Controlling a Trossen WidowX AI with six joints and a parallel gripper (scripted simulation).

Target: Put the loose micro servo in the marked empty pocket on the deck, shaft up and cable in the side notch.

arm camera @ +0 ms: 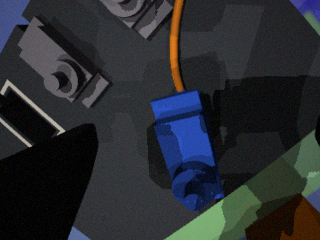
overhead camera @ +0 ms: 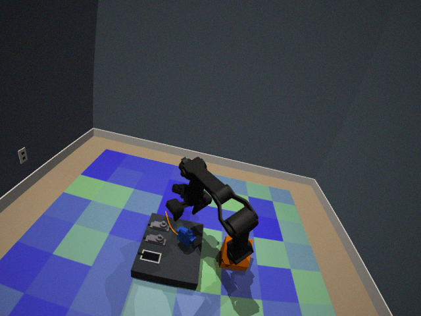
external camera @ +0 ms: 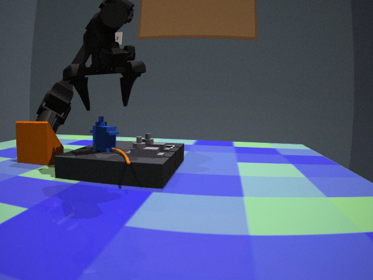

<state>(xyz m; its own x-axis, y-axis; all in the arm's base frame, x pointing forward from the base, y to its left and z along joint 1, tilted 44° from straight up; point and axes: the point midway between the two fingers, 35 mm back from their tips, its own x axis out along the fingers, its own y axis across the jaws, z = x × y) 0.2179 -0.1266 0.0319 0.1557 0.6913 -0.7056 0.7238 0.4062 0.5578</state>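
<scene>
The dark deck is 1 cm behind my gripper tip, 7 cm to the left of it and 12 cm below it.
</scene>
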